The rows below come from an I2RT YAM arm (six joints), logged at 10 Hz.
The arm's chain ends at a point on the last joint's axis. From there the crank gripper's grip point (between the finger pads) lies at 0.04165 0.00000 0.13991 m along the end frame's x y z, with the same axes.
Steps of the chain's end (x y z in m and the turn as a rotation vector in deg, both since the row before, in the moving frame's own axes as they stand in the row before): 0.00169 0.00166 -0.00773 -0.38 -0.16 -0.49; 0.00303 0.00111 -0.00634 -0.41 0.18 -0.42; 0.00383 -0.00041 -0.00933 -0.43 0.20 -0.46; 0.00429 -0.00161 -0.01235 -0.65 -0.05 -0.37; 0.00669 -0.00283 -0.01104 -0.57 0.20 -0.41; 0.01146 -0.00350 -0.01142 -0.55 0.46 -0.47; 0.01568 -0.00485 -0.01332 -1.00 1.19 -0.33; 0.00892 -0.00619 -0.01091 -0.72 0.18 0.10
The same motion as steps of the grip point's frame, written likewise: 0.00130 0.00223 -0.00762 -0.38 -0.16 -0.49; 0.00347 0.00180 -0.00647 -0.41 0.18 -0.42; 0.00432 0.00030 -0.00948 -0.43 0.20 -0.46; 0.00417 -0.00029 -0.01232 -0.65 -0.05 -0.37; 0.00718 -0.00174 -0.01119 -0.57 0.20 -0.41; 0.01259 -0.00250 -0.01176 -0.55 0.46 -0.47; 0.01858 -0.00266 -0.01423 -1.00 1.19 -0.33; 0.00936 -0.00436 -0.01105 -0.72 0.18 0.10
